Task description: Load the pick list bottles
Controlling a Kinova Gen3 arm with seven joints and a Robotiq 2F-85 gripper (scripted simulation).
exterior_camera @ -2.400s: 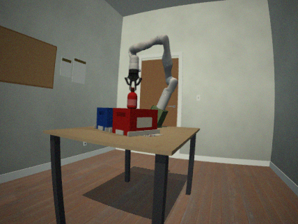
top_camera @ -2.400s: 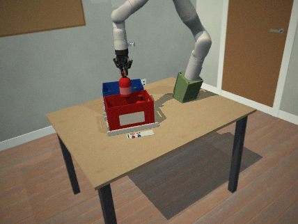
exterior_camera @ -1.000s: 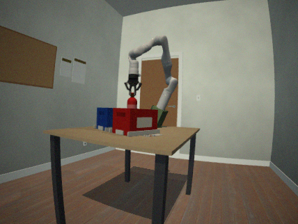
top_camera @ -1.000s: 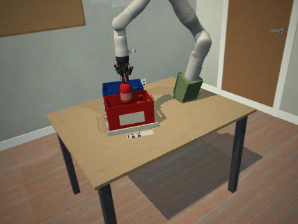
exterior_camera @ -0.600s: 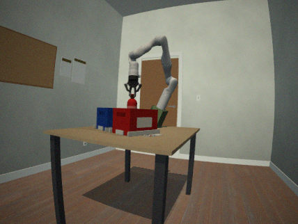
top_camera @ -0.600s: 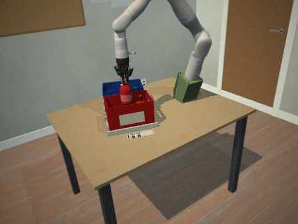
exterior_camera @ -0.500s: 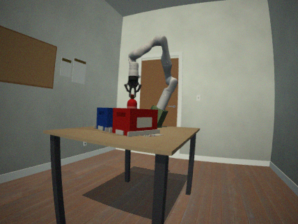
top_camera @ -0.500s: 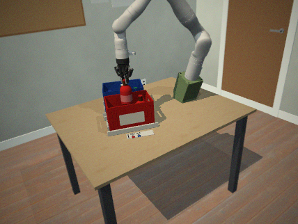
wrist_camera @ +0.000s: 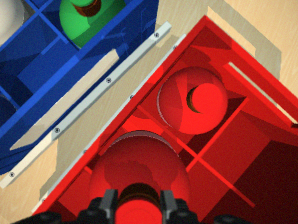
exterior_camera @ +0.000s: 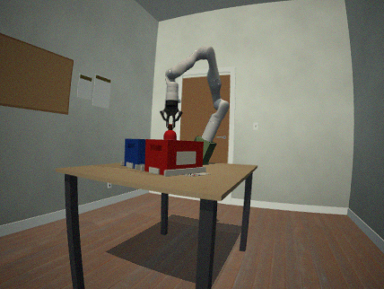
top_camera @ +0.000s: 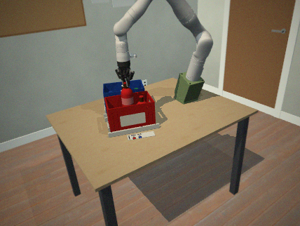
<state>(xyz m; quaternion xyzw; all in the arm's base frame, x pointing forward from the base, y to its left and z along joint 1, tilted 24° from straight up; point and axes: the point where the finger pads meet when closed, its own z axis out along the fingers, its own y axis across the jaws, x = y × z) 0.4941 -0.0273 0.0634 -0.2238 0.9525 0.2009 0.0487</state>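
The red crate lies 1 cm ahead of my hand, 4 cm to the left of it and 18 cm below it. Round my hand: blue crate (5 cm behind, 19 cm to the right, 18 cm below); then green-label bottle (12 cm behind, 12 cm to the right, 17 cm below); then blue-label bottle (5 cm ahead, 17 cm to the right, 17 cm below).
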